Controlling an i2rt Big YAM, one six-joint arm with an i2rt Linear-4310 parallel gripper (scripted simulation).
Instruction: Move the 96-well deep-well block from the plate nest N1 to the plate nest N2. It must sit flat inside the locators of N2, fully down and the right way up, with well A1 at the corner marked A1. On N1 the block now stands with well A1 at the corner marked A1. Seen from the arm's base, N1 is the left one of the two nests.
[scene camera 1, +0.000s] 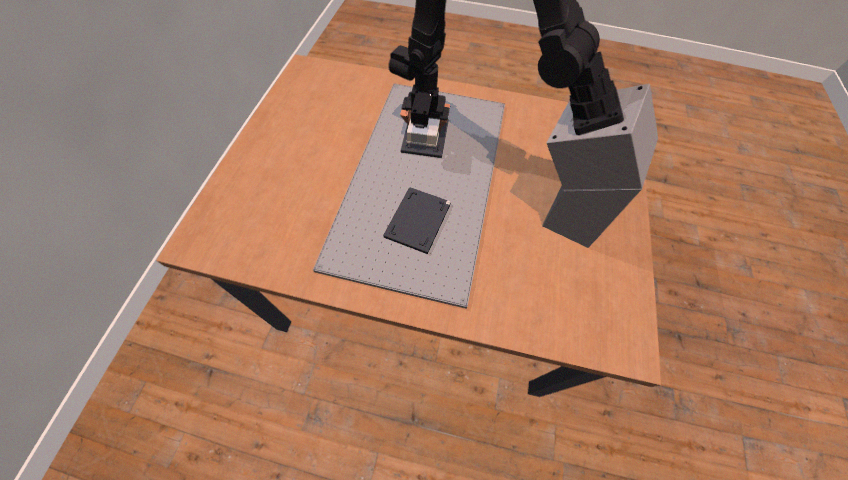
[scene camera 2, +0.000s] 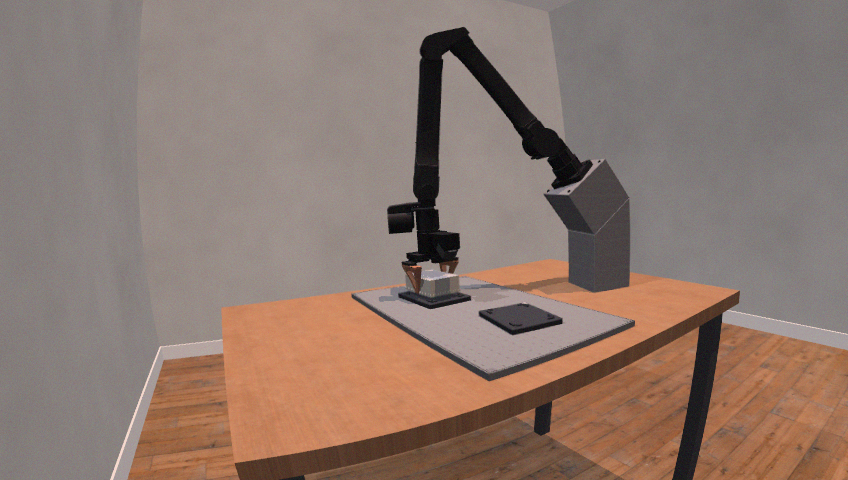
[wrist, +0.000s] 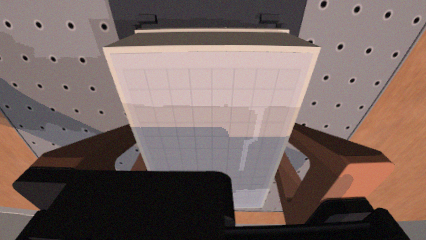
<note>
I see my gripper (scene camera 2: 432, 290) and a white 96-well deep-well block (scene camera 2: 434, 283).
The white 96-well deep-well block shows as well in the wrist view (wrist: 225, 99). My gripper also shows in the wrist view (wrist: 212, 119).
</note>
